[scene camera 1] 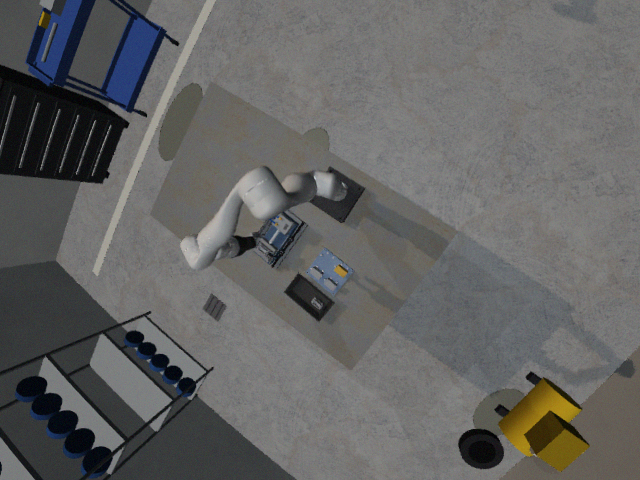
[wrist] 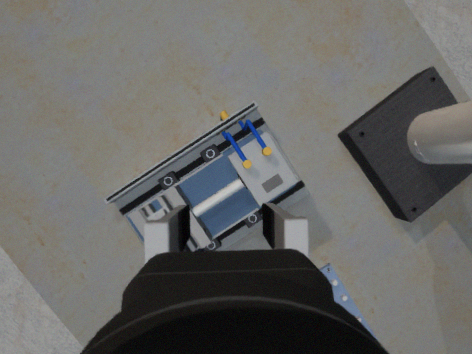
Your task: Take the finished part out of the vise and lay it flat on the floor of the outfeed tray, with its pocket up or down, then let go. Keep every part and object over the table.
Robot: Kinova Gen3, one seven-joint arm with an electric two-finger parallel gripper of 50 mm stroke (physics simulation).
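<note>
The vise stands on the table, with a blue bed, a pale rod and a grey block at its right end in the wrist view. Grey pieces with a striped, recessed area show at its left end; I cannot tell which is the finished part. My gripper is open and empty. In the wrist view its fingers overlap the vise's near edge, the left one partly hiding the striped end; its height is unclear. A dark tray, likely the outfeed tray, holds a small light-grey item.
A light-blue board with two grey blocks and a yellow block lies beside the tray. The arm's base stands on a black plate. Blue hoses with yellow tips reach over the vise.
</note>
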